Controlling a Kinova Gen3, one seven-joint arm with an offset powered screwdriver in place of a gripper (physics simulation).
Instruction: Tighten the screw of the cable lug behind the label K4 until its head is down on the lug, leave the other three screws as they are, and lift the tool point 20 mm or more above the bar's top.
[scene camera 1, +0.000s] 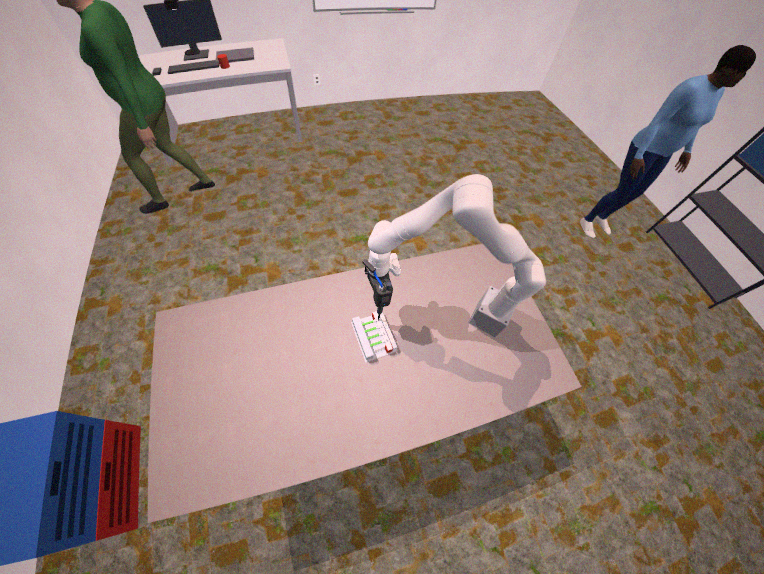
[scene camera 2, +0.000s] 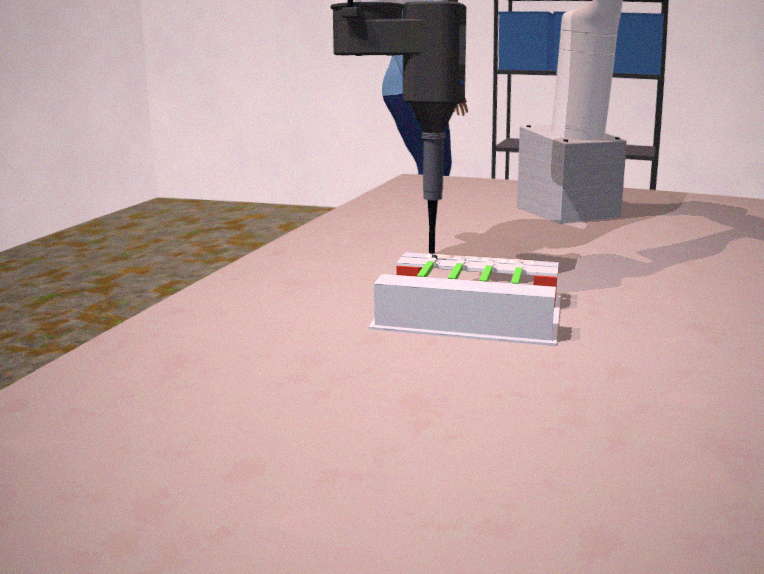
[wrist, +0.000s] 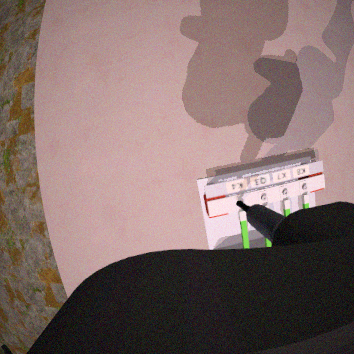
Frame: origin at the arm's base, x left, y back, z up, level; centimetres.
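Seen in the pictures: end effector, tool point: (scene camera 1: 378, 318) (scene camera 2: 431, 254) (wrist: 237, 202); arm's base, origin of the base link: (scene camera 1: 499, 307) (scene camera 2: 577, 133).
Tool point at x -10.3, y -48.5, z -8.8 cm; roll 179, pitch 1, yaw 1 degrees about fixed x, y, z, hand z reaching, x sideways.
Offsets run from my tool point to a thing's middle. "spot": to the spot under its first point. Level surfaces: height alone.
My screwdriver (scene camera 1: 379, 317) (scene camera 2: 432, 253) (wrist: 241, 203) points down with its tip at the bar's K4 end, at the lug position behind the label K4 {dx +0.1, dy +2.0, dz -0.8 cm} (wrist: 237, 186). The tip covers the K4 screw, so its head height and exact contact cannot be told. The white bar (scene camera 2: 543, 269) (wrist: 220, 205) sits on red end supports. A green cable {spot: dx +1.0, dy -4.9, dz +0.0 cm} (scene camera 2: 426, 268) (wrist: 245, 233) leads to the K4 lug. The Q3 screw {dx +3.6, dy +0.2, dz -0.8 cm} (wrist: 264, 197), X7 screw {dx +6.7, dy +0.6, dz -0.8 cm} (wrist: 285, 191) and K8 screw {dx +9.9, dy +0.9, dz -0.7 cm} (wrist: 304, 186) show apart from the tip. The tool has no fingers.
A raised grey-white wall (scene camera 2: 463, 308) runs along the block's cable side. The arm's base (scene camera 1: 489, 316) (scene camera 2: 568, 178) stands on the pink table top {dz -5.0 cm} (scene camera 1: 247, 395). A person in green (scene camera 1: 123, 74) and a person in blue (scene camera 1: 673, 123) are beyond the table.
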